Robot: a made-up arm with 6 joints.
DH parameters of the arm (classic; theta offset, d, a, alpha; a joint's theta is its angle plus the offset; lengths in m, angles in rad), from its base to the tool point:
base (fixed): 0 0.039 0 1.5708
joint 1: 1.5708 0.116 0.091 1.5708
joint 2: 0 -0.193 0.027 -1.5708
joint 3: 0 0.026 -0.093 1.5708
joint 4: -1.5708 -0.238 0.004 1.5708
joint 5: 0 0.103 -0.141 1.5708
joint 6: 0 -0.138 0.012 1.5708
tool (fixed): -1.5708 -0.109 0 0
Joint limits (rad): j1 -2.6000..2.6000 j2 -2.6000..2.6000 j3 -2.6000..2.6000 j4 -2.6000..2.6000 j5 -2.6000..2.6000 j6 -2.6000..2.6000
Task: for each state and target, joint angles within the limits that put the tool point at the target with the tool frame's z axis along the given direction. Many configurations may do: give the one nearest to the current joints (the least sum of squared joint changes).
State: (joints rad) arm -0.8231 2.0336 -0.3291 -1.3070 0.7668 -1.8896
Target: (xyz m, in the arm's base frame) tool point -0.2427 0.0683 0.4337 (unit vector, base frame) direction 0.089 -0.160 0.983
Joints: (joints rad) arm -1.1206 2.1194 0.3114 -1.2042 1.6385 -1.0103
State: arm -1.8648 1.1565 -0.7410 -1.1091 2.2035 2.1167
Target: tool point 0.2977 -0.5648 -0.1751 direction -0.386 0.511 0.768
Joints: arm -2.5269 0.8157 -1.6205 -1.4968 1.5085 1.8483
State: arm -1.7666 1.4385 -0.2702 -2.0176 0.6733 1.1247
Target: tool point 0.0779 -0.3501 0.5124 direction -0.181 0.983 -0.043
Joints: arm -1.1383 1.0687 -0.2913 -2.6000 0.8564 0.3195
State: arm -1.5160 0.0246 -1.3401 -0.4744 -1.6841 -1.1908
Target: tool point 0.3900 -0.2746 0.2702 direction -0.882 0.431 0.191
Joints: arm -2.1460 0.8688 -1.7117 -0.7270 -0.9674 -1.4860
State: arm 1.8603 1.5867 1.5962 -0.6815 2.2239 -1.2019
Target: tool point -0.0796 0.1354 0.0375 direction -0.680 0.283 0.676
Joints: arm 2.1898 2.0074 2.2481 -1.1654 2.1051 -1.7575
